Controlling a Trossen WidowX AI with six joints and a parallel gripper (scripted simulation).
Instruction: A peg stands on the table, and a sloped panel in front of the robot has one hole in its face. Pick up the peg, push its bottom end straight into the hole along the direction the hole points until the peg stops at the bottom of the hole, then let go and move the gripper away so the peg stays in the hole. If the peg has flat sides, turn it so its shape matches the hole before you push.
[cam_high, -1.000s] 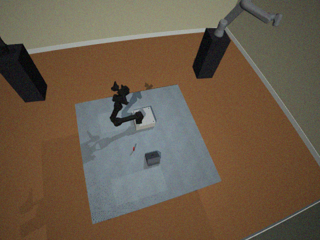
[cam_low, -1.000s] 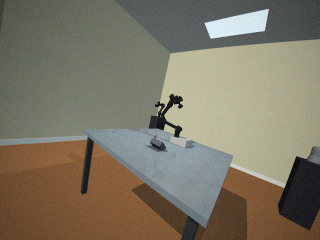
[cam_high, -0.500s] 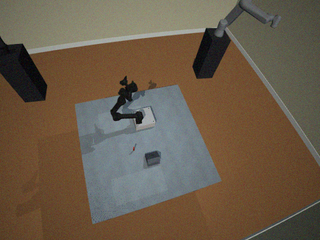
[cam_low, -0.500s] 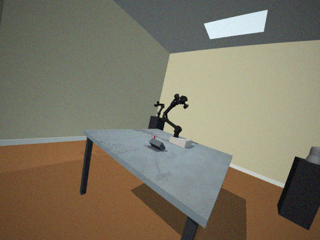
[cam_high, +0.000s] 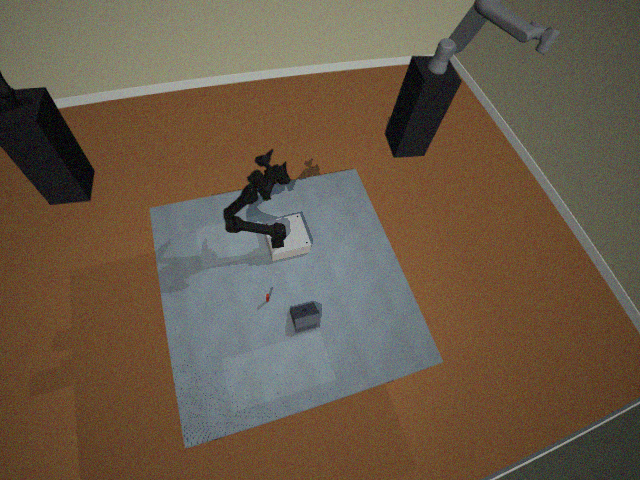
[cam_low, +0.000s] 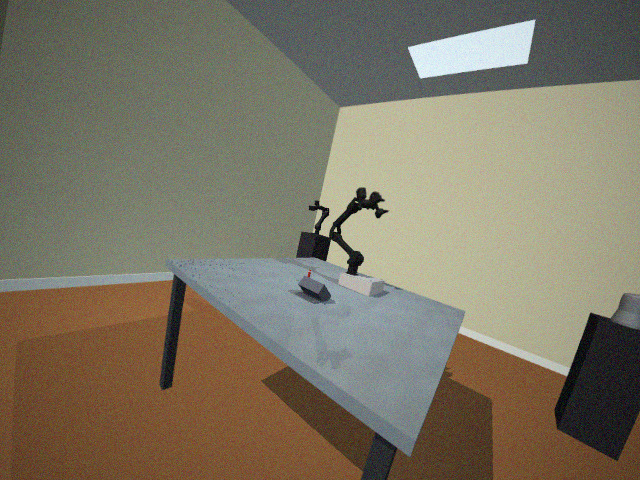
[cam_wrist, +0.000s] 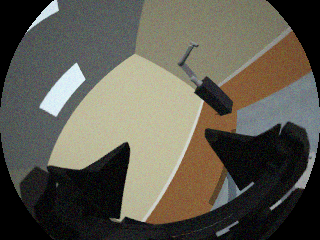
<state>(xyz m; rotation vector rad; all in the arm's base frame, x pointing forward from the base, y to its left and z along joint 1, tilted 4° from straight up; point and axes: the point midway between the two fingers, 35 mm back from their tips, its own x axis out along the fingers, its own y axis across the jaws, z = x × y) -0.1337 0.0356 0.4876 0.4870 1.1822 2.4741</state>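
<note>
My gripper tip is 51 cm above the red peg, 48 cm short of it and 11 cm to the left of it. From my gripper tip the other things lie so: grey sloped panel: 60 cm ahead, 53 cm below, 6 cm to the left.
</note>
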